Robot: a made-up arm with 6 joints.
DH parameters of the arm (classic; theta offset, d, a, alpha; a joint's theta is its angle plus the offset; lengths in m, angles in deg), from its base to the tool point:
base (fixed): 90 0.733 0.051 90
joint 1: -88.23 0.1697 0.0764 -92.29
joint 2: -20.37 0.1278 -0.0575 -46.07
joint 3: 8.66 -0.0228 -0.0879 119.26
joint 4: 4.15 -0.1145 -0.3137 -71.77
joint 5: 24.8 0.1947 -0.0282 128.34
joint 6: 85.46 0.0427 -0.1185 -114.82
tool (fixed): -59.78 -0.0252 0 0
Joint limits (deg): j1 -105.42..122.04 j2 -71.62..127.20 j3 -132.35..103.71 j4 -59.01..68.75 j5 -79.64..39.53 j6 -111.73..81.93
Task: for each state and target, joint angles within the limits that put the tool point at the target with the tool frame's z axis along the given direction. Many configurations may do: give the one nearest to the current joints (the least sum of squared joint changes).
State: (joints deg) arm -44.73 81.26 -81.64 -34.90 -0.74 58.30
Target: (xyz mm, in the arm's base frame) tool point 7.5 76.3 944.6 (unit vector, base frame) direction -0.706 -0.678 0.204
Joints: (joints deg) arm -25.54 61.87 -83.72 13.33 15.12 76.99
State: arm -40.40 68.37 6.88 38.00 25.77 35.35
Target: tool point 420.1 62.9 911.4 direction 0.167 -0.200 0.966
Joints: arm -54.47 81.96 -17.20 61.06 -19.26 32.34
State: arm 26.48 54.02 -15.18 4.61 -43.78 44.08
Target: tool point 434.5 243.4 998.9 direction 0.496 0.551 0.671
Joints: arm -30.73 83.45 -31.82 -3.88 -29.49 -5.61
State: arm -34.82 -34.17 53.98 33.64 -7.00 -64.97
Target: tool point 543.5 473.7 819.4 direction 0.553 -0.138 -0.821
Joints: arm -40.42 -19.41 103.71 58.65 -33.01 -105.66
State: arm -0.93 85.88 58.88 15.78 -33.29 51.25
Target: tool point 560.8 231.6 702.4 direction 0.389 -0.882 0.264
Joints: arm 42.35 105.35 14.28 49.84 -29.75 72.89
